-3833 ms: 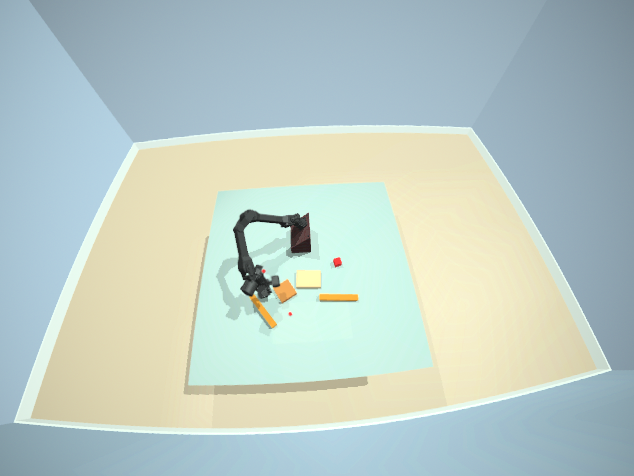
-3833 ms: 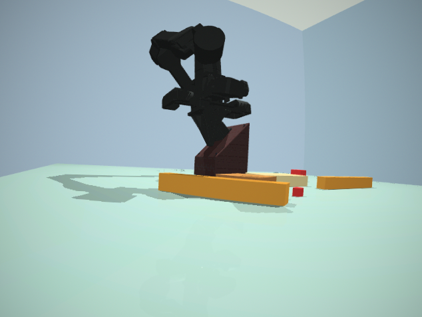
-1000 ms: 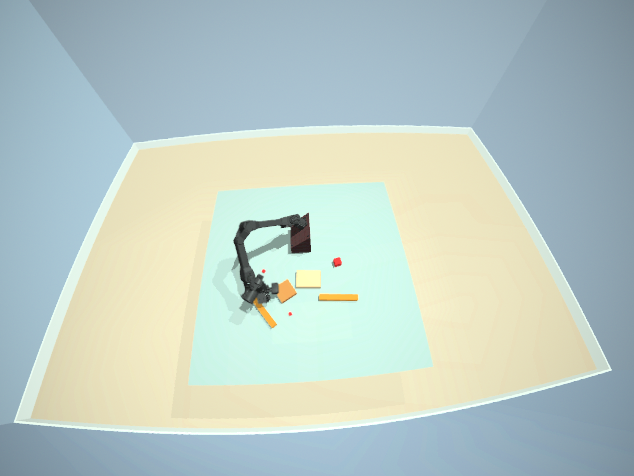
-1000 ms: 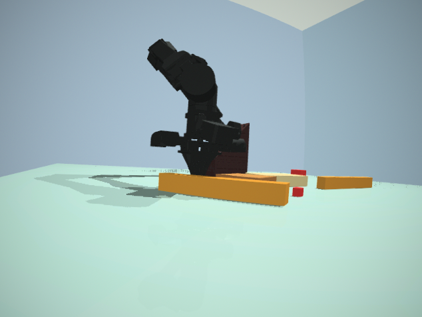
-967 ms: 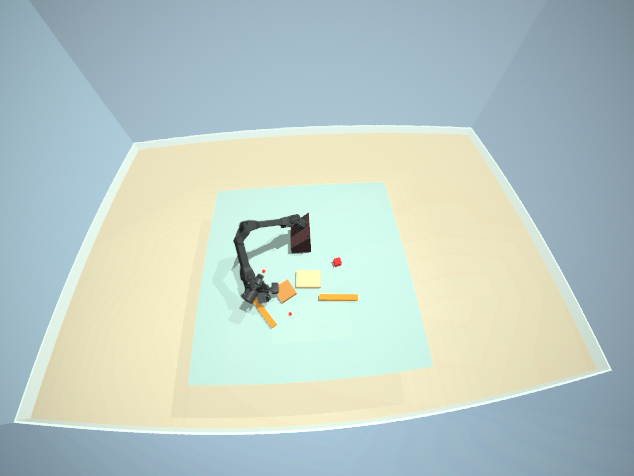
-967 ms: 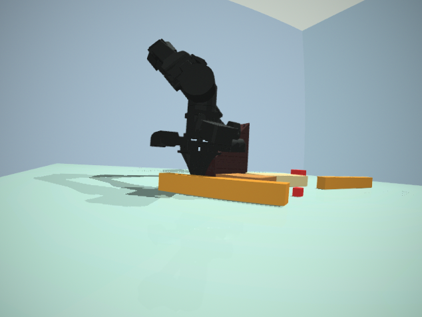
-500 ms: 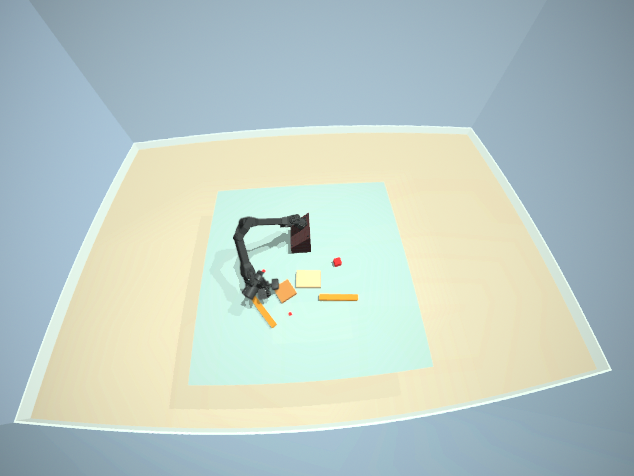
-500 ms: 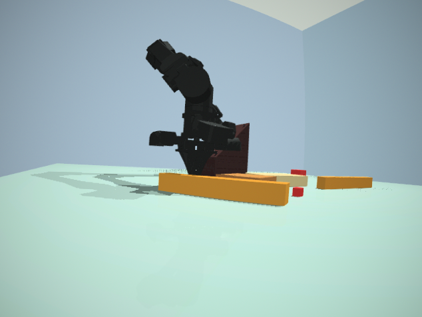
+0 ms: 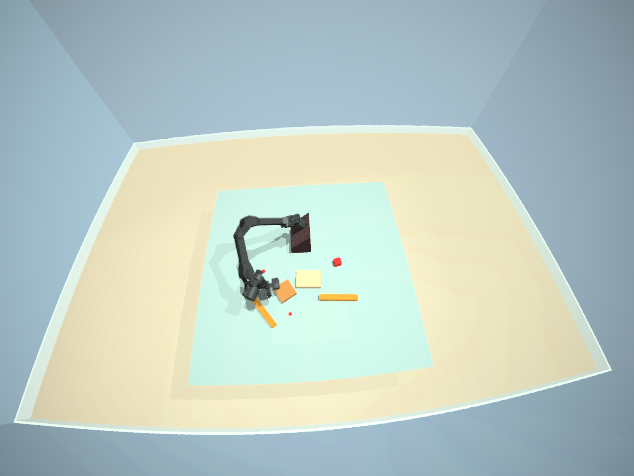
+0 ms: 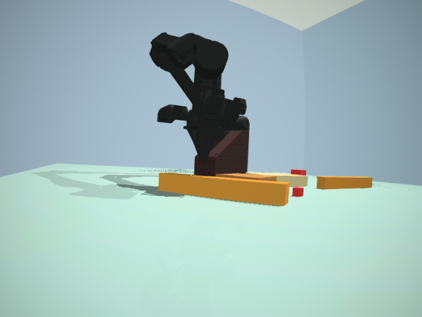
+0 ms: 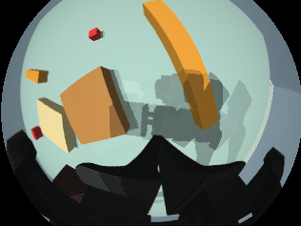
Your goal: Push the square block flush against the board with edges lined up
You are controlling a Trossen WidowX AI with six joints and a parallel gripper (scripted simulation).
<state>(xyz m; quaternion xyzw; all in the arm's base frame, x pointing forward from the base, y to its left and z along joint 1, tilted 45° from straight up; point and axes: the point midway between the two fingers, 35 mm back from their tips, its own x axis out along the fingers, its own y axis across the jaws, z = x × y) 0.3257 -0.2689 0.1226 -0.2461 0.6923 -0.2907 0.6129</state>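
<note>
Right now the orange square block is 1 cm ahead of my gripper tip, 11 cm to the left of it and 4 cm below it. Round my gripper tip: red cube (11 cm behind, 45 cm to the left, 3 cm below); then cream square block (3 cm behind, 26 cm to the left, 4 cm below).
</note>
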